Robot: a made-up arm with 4 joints.
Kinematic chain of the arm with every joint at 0, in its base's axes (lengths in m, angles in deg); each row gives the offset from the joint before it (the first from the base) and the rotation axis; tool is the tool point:
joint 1: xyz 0 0 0.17 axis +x
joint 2: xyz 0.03 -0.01 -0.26 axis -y
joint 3: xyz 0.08 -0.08 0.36 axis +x
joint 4: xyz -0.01 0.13 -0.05 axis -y
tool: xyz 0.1 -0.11 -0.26
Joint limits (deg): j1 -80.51..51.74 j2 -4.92..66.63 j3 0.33..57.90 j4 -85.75..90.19
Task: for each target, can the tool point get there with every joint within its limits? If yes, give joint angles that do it. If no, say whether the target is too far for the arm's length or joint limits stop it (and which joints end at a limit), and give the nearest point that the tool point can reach.
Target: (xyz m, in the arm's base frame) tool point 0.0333 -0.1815 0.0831
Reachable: yes | joints -59.84 43.91 9.54 -26.48
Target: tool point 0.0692 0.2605 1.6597
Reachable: no: too far | nearest point 0.0425 0.0497 0.4545 | short by 1.224 m
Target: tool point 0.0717 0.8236 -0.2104
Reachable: no: joint limits stop it (at a limit: joint 1, joint 2) | nearest point -0.1382 0.2616 -0.0145 | short by 0.631 m
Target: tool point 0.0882 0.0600 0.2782
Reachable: yes | joints -52.25 49.76 7.37 44.14
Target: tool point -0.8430 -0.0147 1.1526
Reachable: no: too far | nearest point -0.2158 -0.0035 0.4036 | short by 0.977 m
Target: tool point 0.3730 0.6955 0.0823
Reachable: no: joint limits stop it (at a limit: joint 2, joint 3) | nearest point 0.2119 0.1941 0.1455 | short by 0.530 m
